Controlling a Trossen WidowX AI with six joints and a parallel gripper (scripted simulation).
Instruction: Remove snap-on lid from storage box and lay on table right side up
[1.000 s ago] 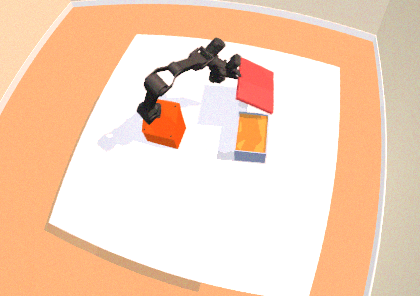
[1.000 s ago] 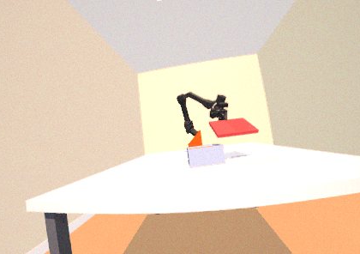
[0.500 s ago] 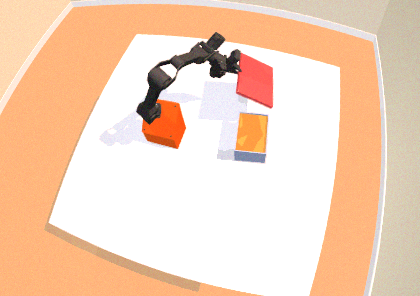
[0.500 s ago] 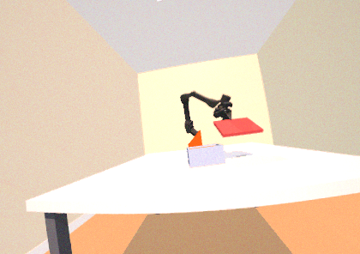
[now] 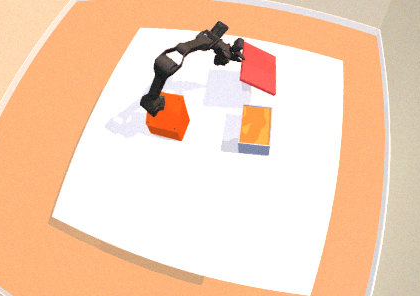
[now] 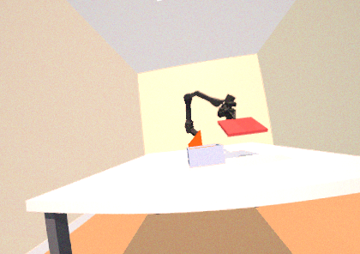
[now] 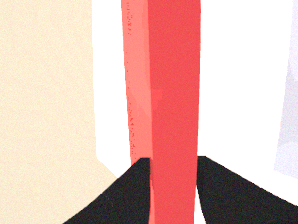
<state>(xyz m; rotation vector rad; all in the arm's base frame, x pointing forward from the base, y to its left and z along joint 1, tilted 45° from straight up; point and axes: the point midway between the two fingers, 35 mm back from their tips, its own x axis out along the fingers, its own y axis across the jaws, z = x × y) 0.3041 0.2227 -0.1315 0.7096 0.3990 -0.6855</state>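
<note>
Now: gripper tip 70 mm short of the red lid, 10 mm to the right of it and 40 mm above it. The rest, counted from my gripper tip: storage box: 100 mm ahead, 240 mm to the right, 180 mm below.
</note>
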